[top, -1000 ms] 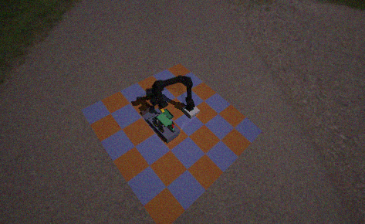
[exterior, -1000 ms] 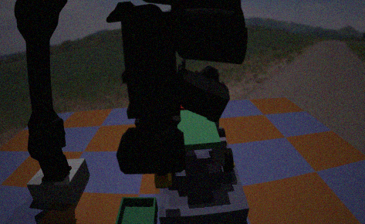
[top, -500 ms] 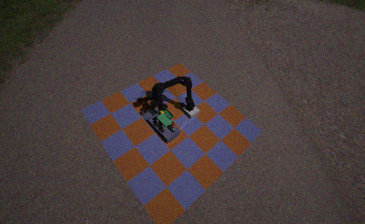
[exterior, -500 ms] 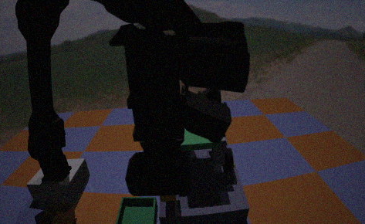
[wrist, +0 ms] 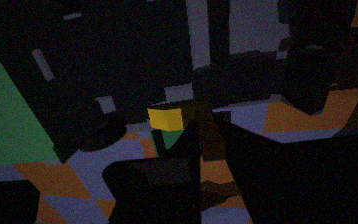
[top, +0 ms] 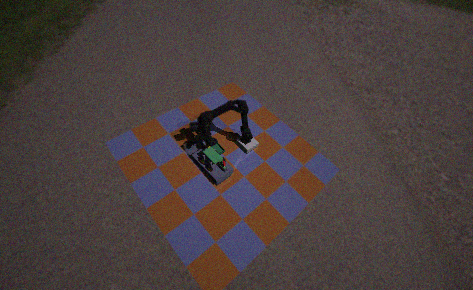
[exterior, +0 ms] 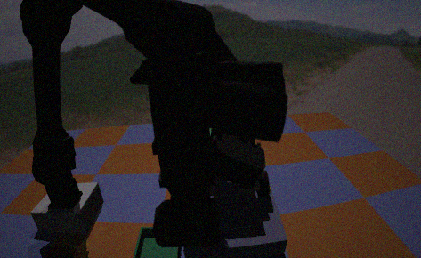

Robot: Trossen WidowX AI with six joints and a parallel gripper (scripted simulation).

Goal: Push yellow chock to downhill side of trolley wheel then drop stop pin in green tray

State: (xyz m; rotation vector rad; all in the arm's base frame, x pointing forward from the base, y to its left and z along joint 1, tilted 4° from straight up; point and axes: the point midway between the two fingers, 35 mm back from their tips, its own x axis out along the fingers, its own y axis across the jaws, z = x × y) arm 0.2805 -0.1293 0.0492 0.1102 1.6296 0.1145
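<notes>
My gripper tip is now 4 cm short of the red-headed stop pin, 23 cm to the right of it and 4 cm below it. The rest, counted from my gripper tip: green tray 7 cm behind, 3 cm to the left, 9 cm below; then yellow chock 2 cm to the left, 1 cm below; then grey ramp 6 cm ahead, 13 cm to the left, 4 cm below.
</notes>
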